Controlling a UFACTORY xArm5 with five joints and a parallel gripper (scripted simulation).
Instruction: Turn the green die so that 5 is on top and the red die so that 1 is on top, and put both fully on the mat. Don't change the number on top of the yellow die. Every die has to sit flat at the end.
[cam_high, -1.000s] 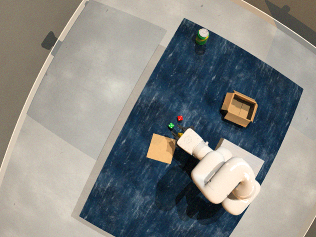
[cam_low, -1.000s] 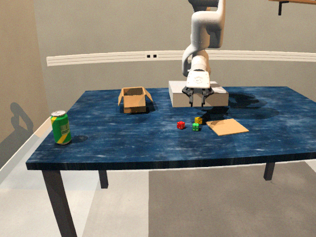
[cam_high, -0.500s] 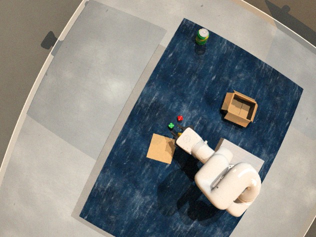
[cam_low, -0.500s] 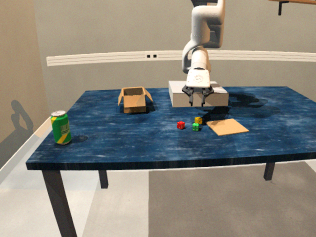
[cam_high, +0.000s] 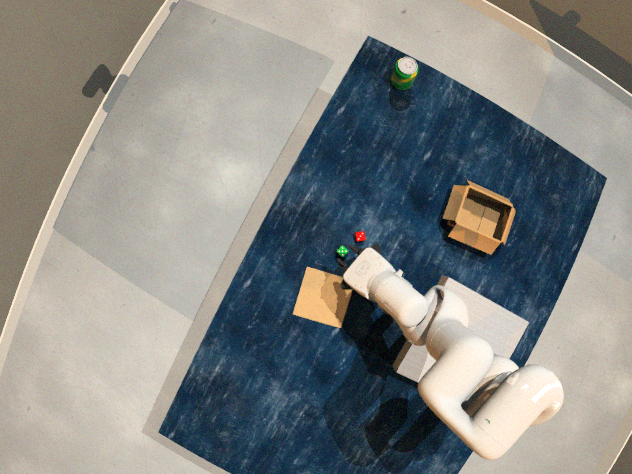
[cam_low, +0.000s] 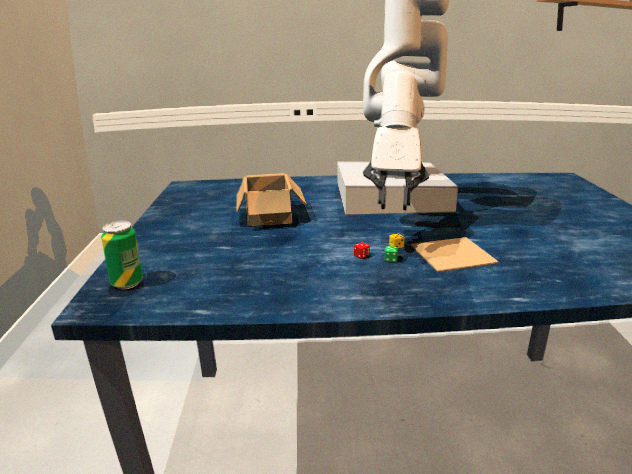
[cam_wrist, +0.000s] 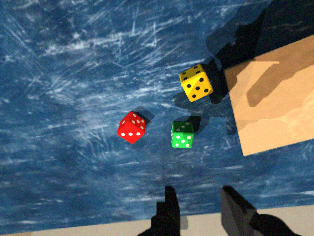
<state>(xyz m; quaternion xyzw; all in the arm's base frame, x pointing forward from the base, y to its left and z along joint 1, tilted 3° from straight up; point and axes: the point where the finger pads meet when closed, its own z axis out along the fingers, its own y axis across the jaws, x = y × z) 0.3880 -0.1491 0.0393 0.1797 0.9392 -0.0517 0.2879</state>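
My gripper is now 20 mm short of the green die, 10 mm to the left of it and 110 mm above it. Round my hand: red die: 10 mm behind, 60 mm to the right, 110 mm below; mat: 30 mm ahead, 130 mm to the left, 120 mm below; yellow die: 40 mm behind, 20 mm to the left, 110 mm below.
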